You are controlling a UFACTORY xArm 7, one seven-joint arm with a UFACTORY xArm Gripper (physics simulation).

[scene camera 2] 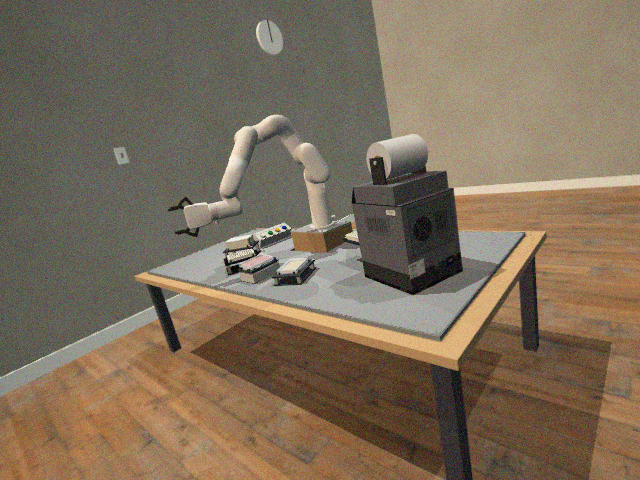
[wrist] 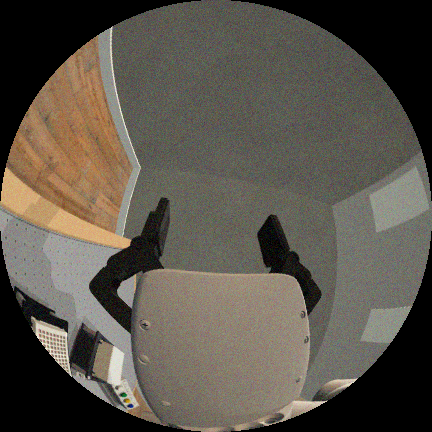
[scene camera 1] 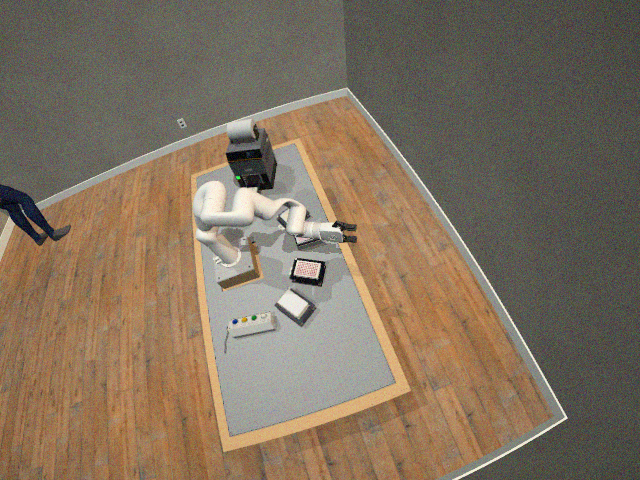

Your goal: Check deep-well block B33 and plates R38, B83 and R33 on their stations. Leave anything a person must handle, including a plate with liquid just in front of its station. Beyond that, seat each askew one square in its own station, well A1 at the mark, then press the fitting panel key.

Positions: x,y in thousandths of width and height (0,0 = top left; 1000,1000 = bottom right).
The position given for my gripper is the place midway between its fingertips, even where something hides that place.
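White plate (wrist: 249,846) in sight. My gripper (scene camera 2: 268,461) open, holding nothing.
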